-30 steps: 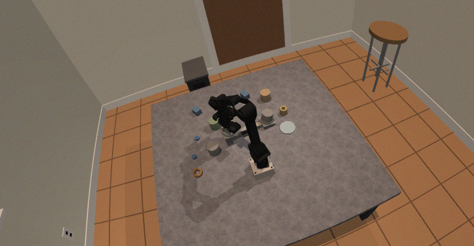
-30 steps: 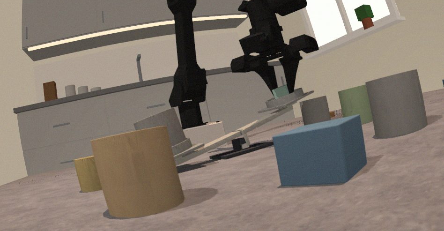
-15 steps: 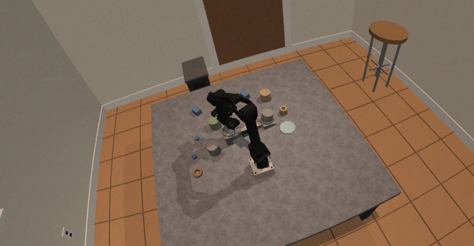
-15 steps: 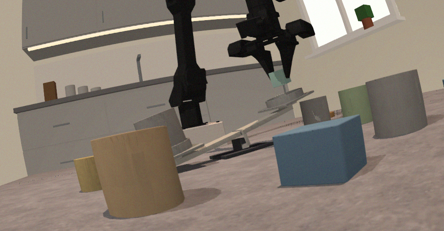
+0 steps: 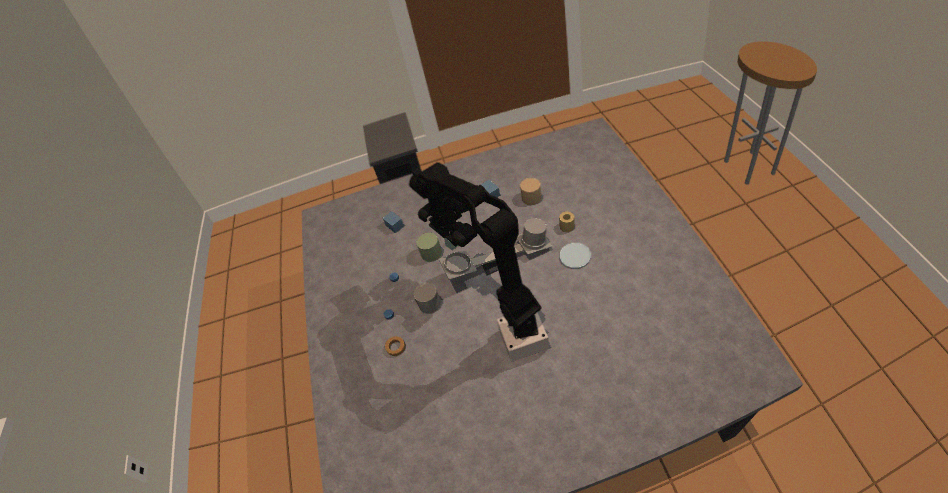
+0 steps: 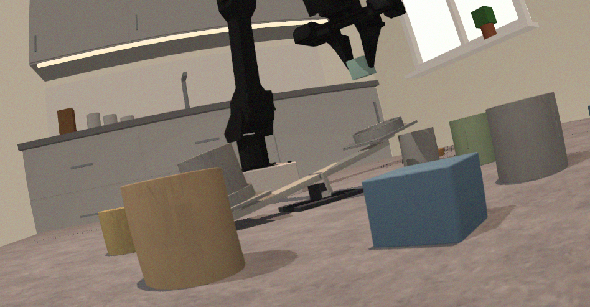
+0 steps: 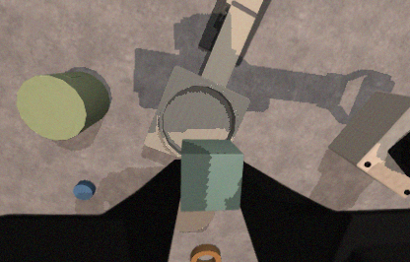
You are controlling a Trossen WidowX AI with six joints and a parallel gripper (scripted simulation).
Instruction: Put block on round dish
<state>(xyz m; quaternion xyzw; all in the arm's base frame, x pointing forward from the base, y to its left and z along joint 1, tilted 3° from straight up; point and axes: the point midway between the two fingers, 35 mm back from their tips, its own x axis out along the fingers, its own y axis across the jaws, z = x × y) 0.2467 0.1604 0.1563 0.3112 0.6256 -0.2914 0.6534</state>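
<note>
My gripper tip is now 36 cm to the left of the pale round dish and 17 cm above it. Round my gripper tip: teal block (right at my gripper tip); green cylinder (13 cm ahead, 8 cm to the left, 13 cm below).
</note>
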